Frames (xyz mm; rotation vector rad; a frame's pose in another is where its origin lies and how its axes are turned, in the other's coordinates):
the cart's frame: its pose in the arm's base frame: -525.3 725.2 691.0 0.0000 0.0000 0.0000
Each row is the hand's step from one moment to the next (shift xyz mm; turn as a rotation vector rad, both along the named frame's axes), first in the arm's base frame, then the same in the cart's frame.
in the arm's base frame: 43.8 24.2 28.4 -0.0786 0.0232 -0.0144
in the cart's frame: 43.8 24.2 28.4 -0.0786 0.0232 -0.0144
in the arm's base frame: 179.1 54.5 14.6 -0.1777 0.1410 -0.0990
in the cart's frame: 179.1 54.5 14.6 -0.1777 0.1410 -0.0990
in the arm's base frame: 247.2 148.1 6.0 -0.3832 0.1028 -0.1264
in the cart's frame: 247.2 148.1 6.0 -0.3832 0.1028 -0.1264
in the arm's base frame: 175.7 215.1 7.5 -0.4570 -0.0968 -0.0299
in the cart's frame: 175.7 215.1 7.5 -0.4570 -0.0968 -0.0299
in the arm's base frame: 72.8 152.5 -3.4 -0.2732 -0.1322 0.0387
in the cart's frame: 72.8 152.5 -3.4 -0.2732 -0.1322 0.0387
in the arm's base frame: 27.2 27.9 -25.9 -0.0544 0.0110 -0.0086
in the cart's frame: 27.2 27.9 -25.9 -0.0544 0.0110 -0.0086
